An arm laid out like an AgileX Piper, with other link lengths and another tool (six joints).
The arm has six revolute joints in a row. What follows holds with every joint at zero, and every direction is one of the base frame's.
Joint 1 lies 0.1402 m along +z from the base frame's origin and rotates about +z.
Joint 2 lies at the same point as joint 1 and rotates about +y.
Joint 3 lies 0.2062 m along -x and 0.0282 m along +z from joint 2 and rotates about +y.
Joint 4 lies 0.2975 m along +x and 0.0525 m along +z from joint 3 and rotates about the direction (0.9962, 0, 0.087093).
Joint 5 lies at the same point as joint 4 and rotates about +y.
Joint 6 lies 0.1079 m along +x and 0.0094 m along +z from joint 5 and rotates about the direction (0.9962, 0, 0.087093).
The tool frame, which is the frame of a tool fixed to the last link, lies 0.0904 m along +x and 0.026 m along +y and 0.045 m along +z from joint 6; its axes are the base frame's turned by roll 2.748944, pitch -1.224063 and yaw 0.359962 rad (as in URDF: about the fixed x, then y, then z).
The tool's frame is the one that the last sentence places.
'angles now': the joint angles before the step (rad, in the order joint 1, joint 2, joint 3, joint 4, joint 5, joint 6). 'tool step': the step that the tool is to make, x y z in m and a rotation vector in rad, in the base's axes. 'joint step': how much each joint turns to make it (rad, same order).
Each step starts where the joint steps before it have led.
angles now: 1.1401 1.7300 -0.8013 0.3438 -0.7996 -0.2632
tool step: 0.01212 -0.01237 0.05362 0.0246 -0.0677 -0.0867
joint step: 0.0000 -0.1495 0.0006 0.1560 0.0496 -0.1854
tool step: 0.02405 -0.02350 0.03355 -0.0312 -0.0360 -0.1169
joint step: -0.0367 -0.1203 -0.0027 0.1841 0.0614 -0.2306
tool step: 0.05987 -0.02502 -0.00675 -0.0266 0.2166 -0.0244
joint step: -0.2028 -0.0139 -0.0873 0.0010 0.3365 0.0657
